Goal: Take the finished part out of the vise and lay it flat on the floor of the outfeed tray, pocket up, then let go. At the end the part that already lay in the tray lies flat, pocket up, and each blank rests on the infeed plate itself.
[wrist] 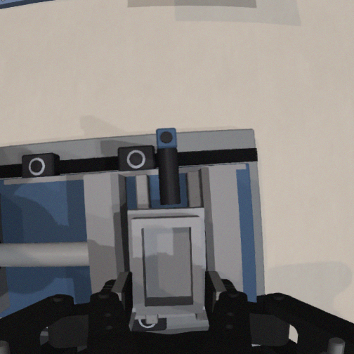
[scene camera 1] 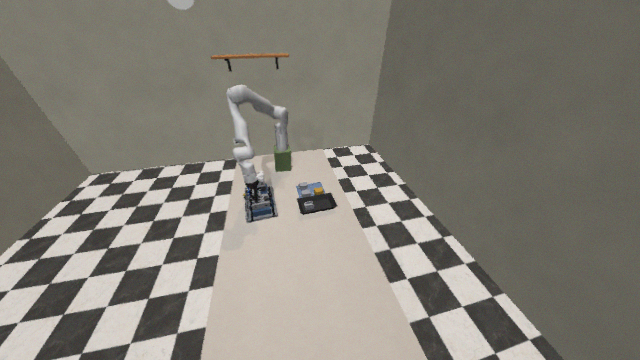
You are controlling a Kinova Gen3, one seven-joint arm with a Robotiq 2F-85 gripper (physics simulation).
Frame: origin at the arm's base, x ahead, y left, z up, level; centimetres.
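Seen in the pictures: gripper, between the fingertips: (scene camera 1: pixel 256 199); arm's base, origin of its link: (scene camera 1: pixel 282 148).
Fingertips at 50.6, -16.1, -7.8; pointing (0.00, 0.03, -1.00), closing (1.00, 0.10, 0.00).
Observation:
Pixels of each thing's top centre, then the offset from my fingertips to it, as dx, dy, dz. "spot": a spot on its surface instead.
- vise, centre of its top: (scene camera 1: pixel 258 192) -6.7, +0.3, +0.1
- black outfeed tray, a spot on its surface: (scene camera 1: pixel 327 203) spot: +0.4, +44.8, -8.6
- grey part, centre of its top: (scene camera 1: pixel 308 203) +2.2, +32.2, -5.2
- blue infeed plate, centre of its top: (scene camera 1: pixel 310 190) -15.0, +35.2, -9.0
- orange block, centre of its top: (scene camera 1: pixel 318 189) -11.0, +40.3, -5.5
The grey finished part (wrist: pixel 167 260) lies pocket up between the jaws of the vise (wrist: pixel 224 215) (scene camera 1: pixel 260 217) in the wrist view; a narrow gap shows at its left side. My gripper (wrist: pixel 168 287) (scene camera 1: pixel 255 197) is shut on the part, one finger against each long side near its lower end. In the scene view the part in the vise is too small to make out. The black outfeed tray (scene camera 1: pixel 327 203) stands to the right of the vise, with a grey part (scene camera 1: pixel 309 205) in its left half. Behind it, two grey blocks (scene camera 1: pixel 303 185) (scene camera 1: pixel 306 193) are on the blue infeed plate (scene camera 1: pixel 312 186).
An orange block (scene camera 1: pixel 318 191) is also on the blue plate. A black rod (wrist: pixel 169 175) with a blue end block (wrist: pixel 166 137) reaches over the vise's edge toward the part. Two black blocks with white rings (wrist: pixel 36 166) (wrist: pixel 135 159) sit along that edge.

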